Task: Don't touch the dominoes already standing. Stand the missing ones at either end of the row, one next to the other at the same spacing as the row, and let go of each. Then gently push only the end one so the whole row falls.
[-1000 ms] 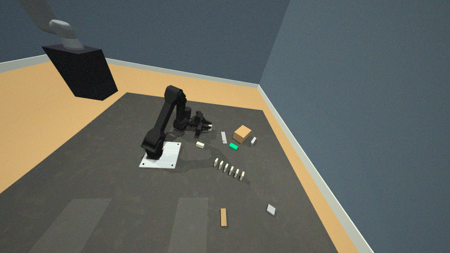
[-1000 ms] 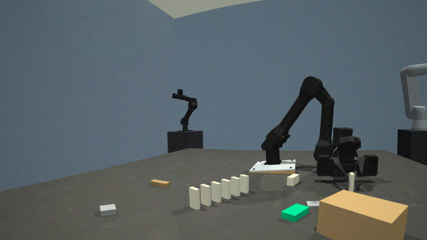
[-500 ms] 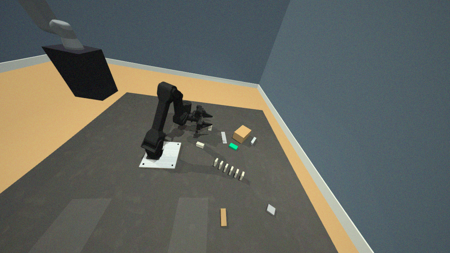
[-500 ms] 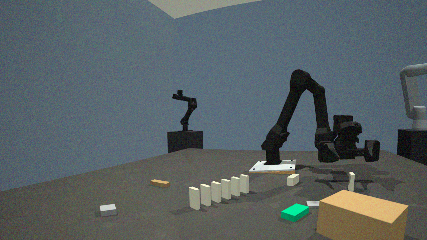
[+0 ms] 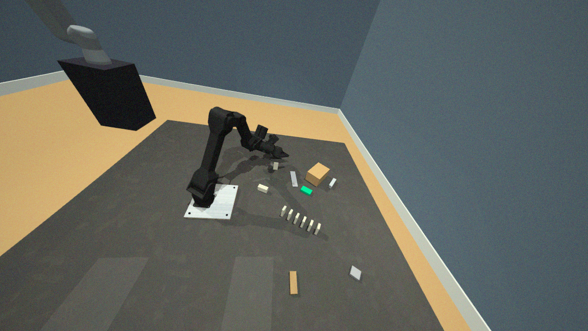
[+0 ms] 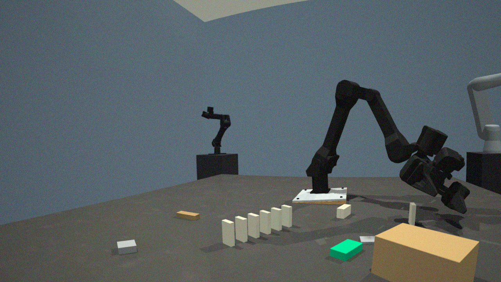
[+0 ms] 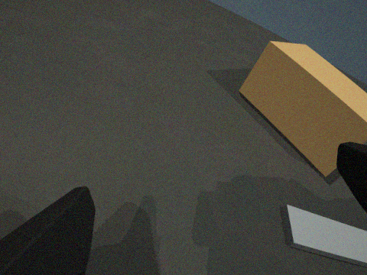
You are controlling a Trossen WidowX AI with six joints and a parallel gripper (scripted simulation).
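Right now the flat grey strip is 130 mm to the right of my gripper tip, 60 mm below it and 60 mm ahead of it. Round my gripper tip: green block: 210 mm to the right, 130 mm ahead, 50 mm below; tan box: 190 mm ahead, 100 mm to the right, 30 mm below; tan bar: 610 mm to the right, 60 mm below, 60 mm ahead.
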